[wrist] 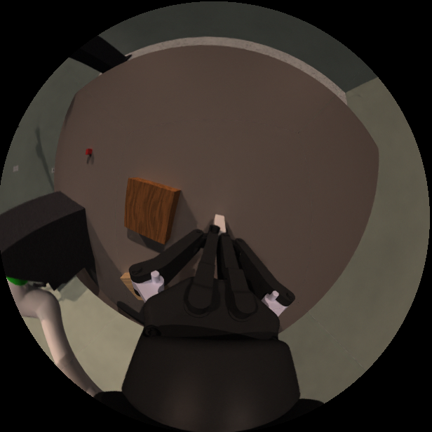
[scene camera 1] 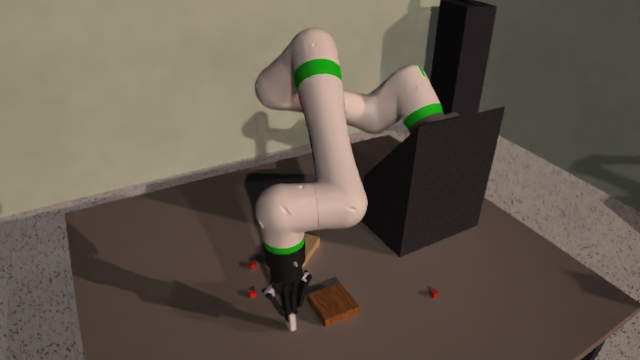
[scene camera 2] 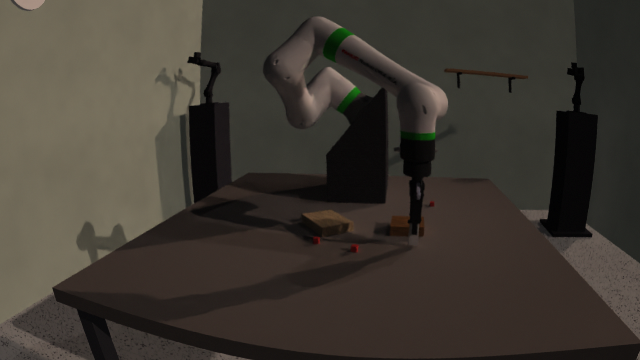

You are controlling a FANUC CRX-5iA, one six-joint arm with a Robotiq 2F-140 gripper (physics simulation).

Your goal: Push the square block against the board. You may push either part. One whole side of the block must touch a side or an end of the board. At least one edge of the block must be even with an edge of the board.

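Frame: origin at the arm's base, x ahead, y left, z up, level; millimetres.
Where they show: gripper, fingertip midpoint: (scene camera 1: 291, 327) (scene camera 2: 412, 244); arm's base, origin of the base link: (scene camera 1: 434, 139) (scene camera 2: 363, 112).
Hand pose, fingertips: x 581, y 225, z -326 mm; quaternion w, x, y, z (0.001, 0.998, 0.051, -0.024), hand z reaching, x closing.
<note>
Each offset is from my fingertips to the centre of the thing.
The square block @[dz +7, dx -134, dy -22 mm] (scene camera 1: 333, 303) (scene camera 2: 399, 226) (wrist: 151, 210), reddish-brown wood, lies flat on the table. The lighter wooden board @[dz +7, dx -131, dy -275 mm] (scene camera 1: 312, 247) (scene camera 2: 326, 221) (wrist: 128, 283) lies apart from it, farther back in scene camera 1 and to its left in scene camera 2. The arm hides much of the board in scene camera 1, and the gripper hides much of it in the wrist view. My gripper (scene camera 1: 292, 322) (scene camera 2: 413, 241) (wrist: 217, 221) is shut and empty, fingertips low by the table. It is left of the block in scene camera 1 and in front of it in scene camera 2, with a gap in the wrist view.
Two small red cubes @[dz +1, dx +9, dy -271 mm] (scene camera 1: 253, 265) @[dz +1, dx +50, dy -156 mm] (scene camera 1: 253, 294) (scene camera 2: 316, 240) (scene camera 2: 354, 248) lie near the board. Another red cube @[dz +1, dx -415, dy +64 mm] (scene camera 1: 434, 293) (scene camera 2: 432, 204) (wrist: 89, 151) lies beyond the block. The arm's black stand (scene camera 1: 442, 185) (scene camera 2: 357, 172) (wrist: 45, 230) rises at the back of the table.
</note>
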